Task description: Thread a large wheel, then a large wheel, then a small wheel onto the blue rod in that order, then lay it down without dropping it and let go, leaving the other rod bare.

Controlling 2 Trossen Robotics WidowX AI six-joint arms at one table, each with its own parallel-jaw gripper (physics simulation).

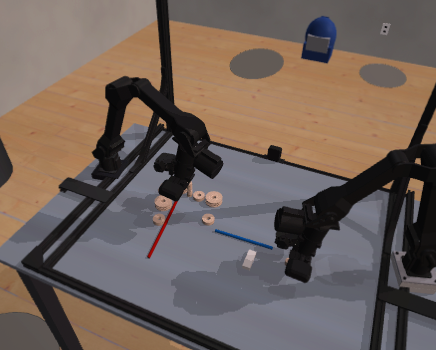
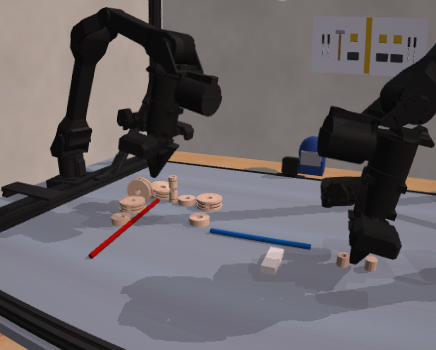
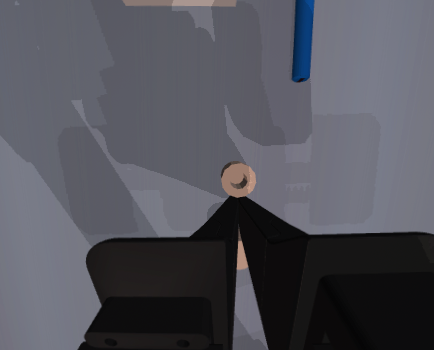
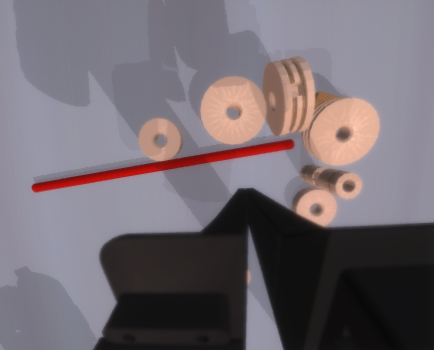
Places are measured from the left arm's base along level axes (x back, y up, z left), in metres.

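Where they show: left gripper, between the fingertips: (image 2: pixel 352 262) (image 3: pixel 236 202); right gripper, between the fingertips: (image 2: pixel 153 177) (image 4: pixel 245 195); left arm's base, origin of its link: (image 1: pixel 416 267); right arm's base, origin of its link: (image 1: pixel 110 167) (image 2: pixel 72 176).
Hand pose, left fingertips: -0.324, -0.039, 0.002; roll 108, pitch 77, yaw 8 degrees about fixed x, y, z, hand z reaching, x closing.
Note:
Each offset is from my left fingertips to the centre of the thing, as dx, dy, dz. "pt": to the spot under its first point.
The blue rod @[-0.146, -0.002, -0.075] (image 1: pixel 244 239) (image 2: pixel 260 238) (image 3: pixel 302 40) lies bare on the table. The red rod @[-0.390, -0.002, -0.104] (image 1: pixel 162 229) (image 2: pixel 125 228) (image 4: pixel 165 166) also lies bare. Large grooved wheels include one lying flat @[-0.414, +0.004, -0.188] (image 2: pixel 132 207) (image 4: pixel 220 122), one on edge @[pt -0.415, +0.021, -0.223] (image 2: pixel 136 191) (image 4: pixel 279 117) and one at the right of that group @[-0.252, +0.004, -0.225] (image 1: pixel 214 204) (image 2: pixel 209 204). Small wheels @[-0.412, +0.000, -0.118] (image 2: pixel 120 221) @[-0.260, +0.000, -0.138] (image 2: pixel 199 223) (image 4: pixel 149 140) lie flat nearby. My left gripper (image 2: pixel 354 260) (image 3: pixel 236 202) is shut and empty, close to two small pegs. My right gripper (image 2: pixel 156 175) (image 4: pixel 245 195) is shut and empty above the table, near the red rod.
A white block @[-0.125, +0.000, -0.001] (image 1: pixel 249 259) (image 2: pixel 272 261) lies beside the blue rod. One small hollow peg @[-0.015, +0.002, -0.004] (image 2: pixel 341 261) (image 3: pixel 250 172) and another peg @[+0.027, +0.002, +0.007] (image 2: pixel 370 265) (image 3: pixel 241 257) stand near my left fingertips. A slim upright stack @[-0.336, +0.023, -0.244] (image 2: pixel 173 192) (image 4: pixel 325 177) stands among the wheels.

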